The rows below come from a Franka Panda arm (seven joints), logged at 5 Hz.
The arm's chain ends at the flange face. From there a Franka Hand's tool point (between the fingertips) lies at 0.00 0.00 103.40 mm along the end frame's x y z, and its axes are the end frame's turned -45 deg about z.
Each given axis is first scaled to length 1.
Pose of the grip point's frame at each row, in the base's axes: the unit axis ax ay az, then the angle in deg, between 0 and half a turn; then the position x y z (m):
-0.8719 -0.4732 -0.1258 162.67 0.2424 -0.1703 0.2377
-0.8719 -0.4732 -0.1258 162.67 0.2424 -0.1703 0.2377
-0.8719 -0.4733 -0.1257 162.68 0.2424 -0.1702 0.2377
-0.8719 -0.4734 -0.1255 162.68 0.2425 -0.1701 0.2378
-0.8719 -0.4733 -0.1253 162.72 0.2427 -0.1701 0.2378
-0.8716 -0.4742 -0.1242 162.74 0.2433 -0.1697 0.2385
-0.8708 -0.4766 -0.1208 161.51 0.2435 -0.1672 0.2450
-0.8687 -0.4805 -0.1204 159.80 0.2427 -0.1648 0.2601
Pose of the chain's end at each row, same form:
-0.9929 -0.1042 -0.0583 158.47 0.2348 -0.2092 0.3332
-0.9929 -0.1042 -0.0583 158.47 0.2348 -0.2092 0.3332
-0.9928 -0.1043 -0.0582 158.48 0.2348 -0.2091 0.3332
-0.9928 -0.1043 -0.0580 158.49 0.2350 -0.2089 0.3333
-0.9929 -0.1043 -0.0580 158.54 0.2352 -0.2089 0.3334
-0.9928 -0.1052 -0.0570 158.61 0.2360 -0.2083 0.3341
-0.9929 -0.1077 -0.0496 157.62 0.2379 -0.2074 0.3401
-0.9927 -0.1122 -0.0433 156.06 0.2389 -0.2074 0.3542

